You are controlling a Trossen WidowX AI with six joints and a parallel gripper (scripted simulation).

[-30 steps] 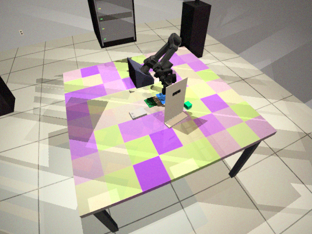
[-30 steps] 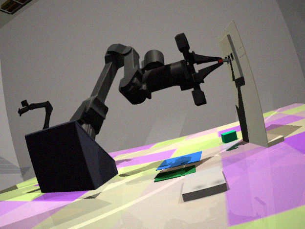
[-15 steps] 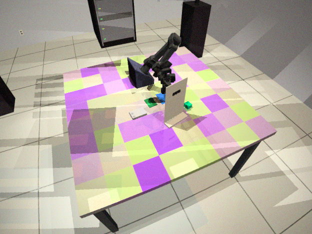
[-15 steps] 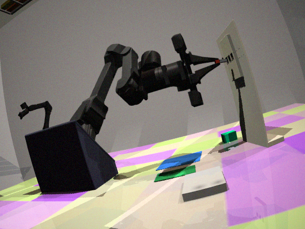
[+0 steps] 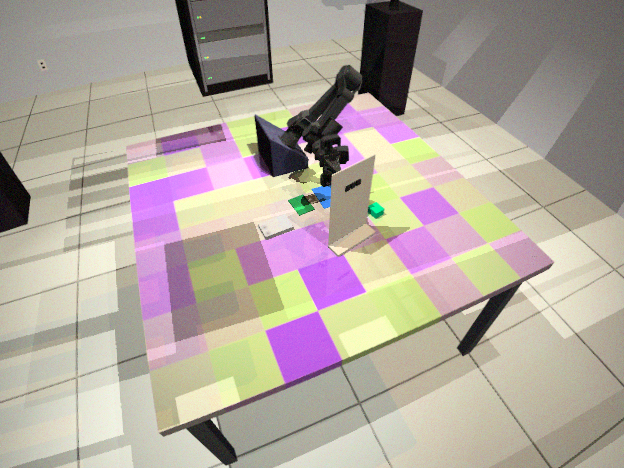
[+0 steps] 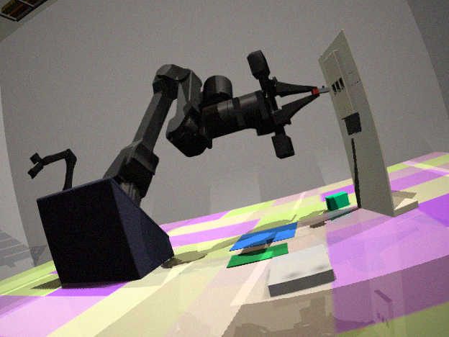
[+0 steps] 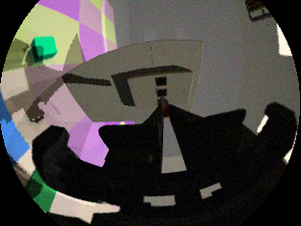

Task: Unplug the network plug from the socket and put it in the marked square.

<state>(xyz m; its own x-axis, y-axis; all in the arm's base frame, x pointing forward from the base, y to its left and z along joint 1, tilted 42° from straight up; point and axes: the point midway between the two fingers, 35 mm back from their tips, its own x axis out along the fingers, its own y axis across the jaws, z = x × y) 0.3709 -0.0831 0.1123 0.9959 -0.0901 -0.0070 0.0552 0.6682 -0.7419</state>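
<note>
Now: the blue square 16 cm behind my gripper tip, 7 cm to the left of it and 23 cm below it. From my gripper tip the other things lie so: small green block (16 cm to the left, 22 cm below); upright panel (6 cm ahead, 1 cm to the left, 9 cm below); network plug (1 cm ahead).
</note>
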